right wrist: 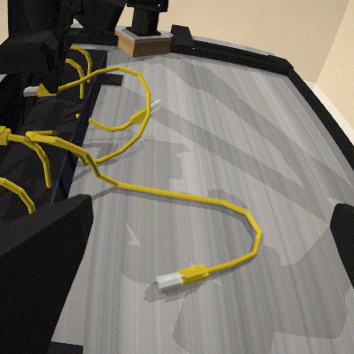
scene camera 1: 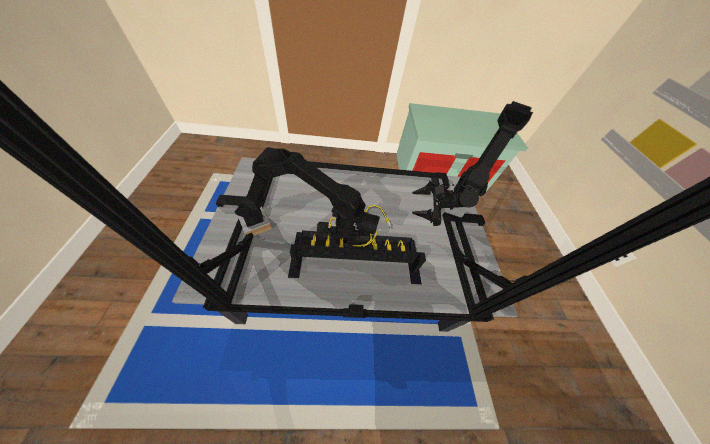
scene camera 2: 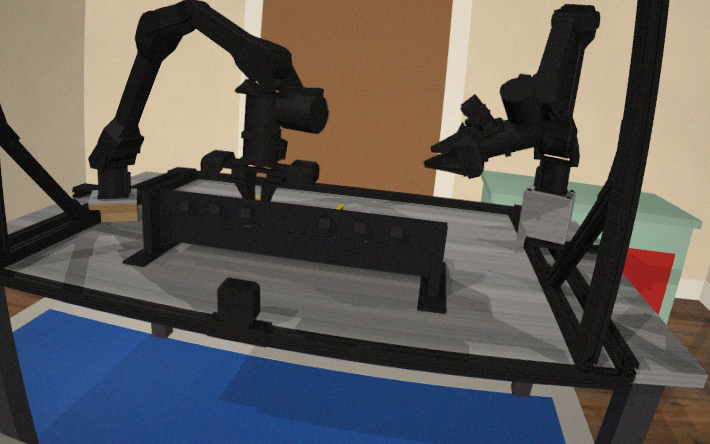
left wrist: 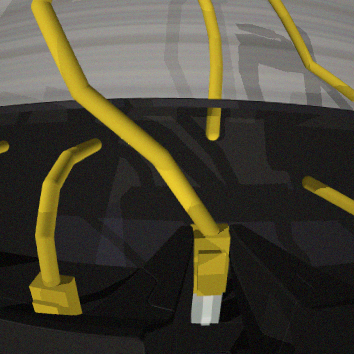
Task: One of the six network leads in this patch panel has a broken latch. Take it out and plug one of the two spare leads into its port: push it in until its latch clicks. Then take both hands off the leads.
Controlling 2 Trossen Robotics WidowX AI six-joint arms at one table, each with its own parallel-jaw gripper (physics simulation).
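Frame: origin at the left arm's base, x ahead, y left, z up, level; metres.
Seen in the pictures: left gripper, fingertip midpoint: [right wrist: 54, 89] [scene camera 1: 341, 242] [left wrist: 209, 236]; right gripper, fingertip midpoint: [right wrist: 219, 212] [scene camera 1: 412, 202] [scene camera 2: 427, 156]; left arm's base, origin of the base link: [right wrist: 142, 31] [scene camera 1: 253, 218] [scene camera 2: 113, 194]; right arm's base, origin of the base link: [scene camera 2: 551, 191].
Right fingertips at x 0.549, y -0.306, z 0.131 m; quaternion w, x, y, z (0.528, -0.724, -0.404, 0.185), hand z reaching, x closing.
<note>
Pixels of each thing's top centre, then the offset from my right fingertips to it. "*": a spot on its surface instead.
- patch panel, middle of its top: [right wrist: 15, 82] [scene camera 2: 291, 200] [scene camera 1: 359, 243] 0.255 m back, 0.029 m right, 0.066 m down
- seated lead's plug, surface spot: [left wrist: 55, 296] * 0.344 m back, 0.042 m left, 0.084 m down
- yellow lead plug, surface spot: [left wrist: 211, 272] [right wrist: 46, 84] * 0.302 m back, 0.017 m left, 0.102 m down
- loose lead plug, middle of its top: [right wrist: 184, 273] [scene camera 1: 388, 220] 0.034 m back, 0.052 m left, 0.162 m down
- loose plug, surface spot: [right wrist: 140, 116] * 0.239 m back, 0.126 m left, 0.143 m down
The patch panel [scene camera 1: 361, 255] [scene camera 2: 298, 243] stands on the table with several yellow leads in it. One seated lead's plug [left wrist: 55, 296] shows in the left wrist view. My left gripper [scene camera 2: 258, 200] is shut on a yellow lead plug [left wrist: 211, 272] [right wrist: 46, 92], its clear tip exposed outside any port, over the panel. My right gripper [scene camera 1: 417, 201] [scene camera 2: 430, 156] [right wrist: 219, 212] is open and empty, raised at the right, away from the panel. A loose lead plug [right wrist: 194, 274] [scene camera 1: 389, 224] lies on the table behind the panel. Another loose plug [right wrist: 140, 116] lies farther along. I cannot tell which latch is broken.
Yellow cables loop behind the panel and cross near the held lead. A black frame rail [scene camera 1: 293, 312] [scene camera 2: 366, 353] runs along the table's front edge, with a black block [scene camera 2: 238, 301] on it. A green cabinet [scene camera 1: 450, 130] stands behind the table.
</note>
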